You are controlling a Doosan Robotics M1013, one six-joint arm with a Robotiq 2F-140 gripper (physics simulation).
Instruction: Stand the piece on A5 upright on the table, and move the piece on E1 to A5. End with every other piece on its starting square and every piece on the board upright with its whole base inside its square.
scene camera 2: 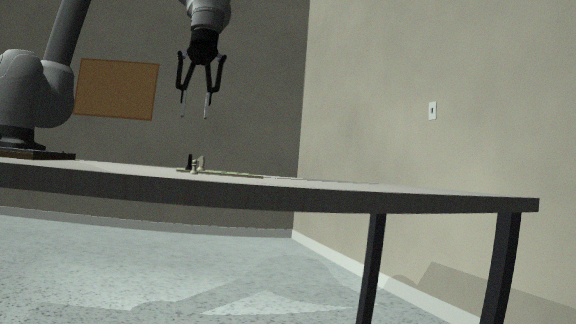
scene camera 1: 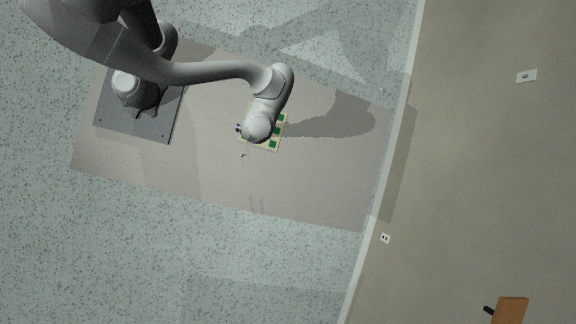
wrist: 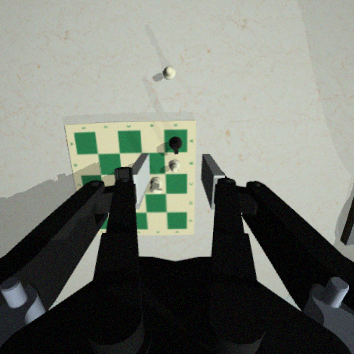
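Seen in the pictures: gripper, fingertip midpoint: [scene camera 2: 193, 117] [wrist: 175, 166]; arm's base, origin of the base link: [scene camera 2: 6, 147].
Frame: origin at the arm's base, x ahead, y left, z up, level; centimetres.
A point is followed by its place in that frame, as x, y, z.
Observation:
A black piece [wrist: 175, 144] {54.8, -0.2, 2.2} [scene camera 2: 189, 161] {54.8, -0.5, 0.5} stands upright on A5, its base within the green square. A white pawn [wrist: 169, 73] {56.4, -10.2, 0.0} [scene camera 2: 194, 167] {56.7, -11.0, -0.8} [scene camera 1: 243, 155] {57.0, -10.4, 0.9} stands upright on the table beyond the A edge of the chessboard [wrist: 177, 220] {53.3, 15.1, -1.6} [scene camera 2: 235, 174] {66.6, -2.3, -1.7} [scene camera 1: 272, 144] {70.1, 1.0, -1.6}. A white piece [wrist: 173, 165] {54.9, 3.5, 0.6} stands on B5. A white knight-like piece [wrist: 156, 185] {57.4, 7.1, 0.7} [scene camera 2: 201, 163] {57.8, 7.0, 0.2} stands on C4. My gripper [scene camera 2: 194, 117] {54.8, 0.3, 11.7} [wrist: 175, 166] {54.8, 0.3, 11.7} is partly open and empty, high above the board. E1 is hidden behind the gripper in the wrist view.
The arm [scene camera 1: 257, 127] {54.1, -0.3, 56.3} covers part of the board in scene camera 1. The robot's base plate [scene camera 1: 150, 131] {9.3, -16.1, -0.1} lies on the table [scene camera 1: 310, 190] {100.5, -15.1, -2.2} [scene camera 2: 425, 199] {99.8, -34.4, -3.3}, to the left of the board. A wall stands beyond the table's right end.

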